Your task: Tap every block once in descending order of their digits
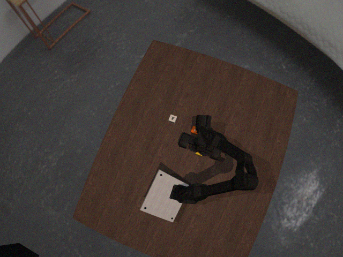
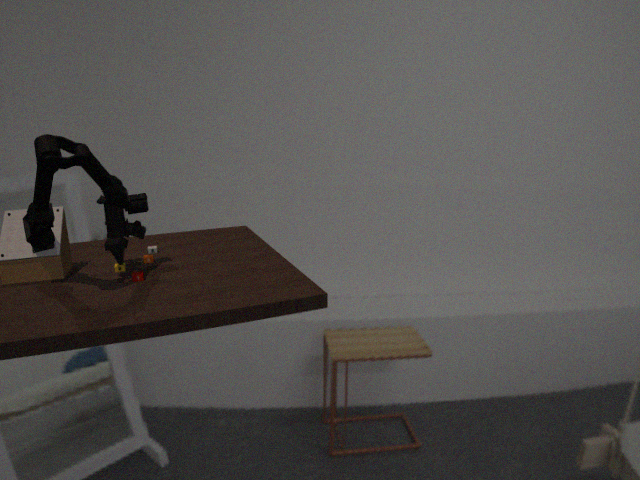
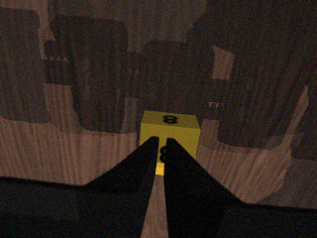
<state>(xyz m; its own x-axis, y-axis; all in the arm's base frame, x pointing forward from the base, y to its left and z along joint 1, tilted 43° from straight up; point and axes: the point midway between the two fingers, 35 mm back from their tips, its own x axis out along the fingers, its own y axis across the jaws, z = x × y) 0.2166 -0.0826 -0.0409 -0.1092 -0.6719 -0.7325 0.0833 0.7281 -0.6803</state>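
My gripper tip is now 1 cm past the yellow block and 1 cm above it. From my gripper tip the other things lie so: orange block (9 cm ahead, 5 cm to the left, 1 cm below); white block (17 cm to the left, 11 cm ahead, 1 cm below); red block (12 cm to the right, 4 cm ahead, 1 cm below).
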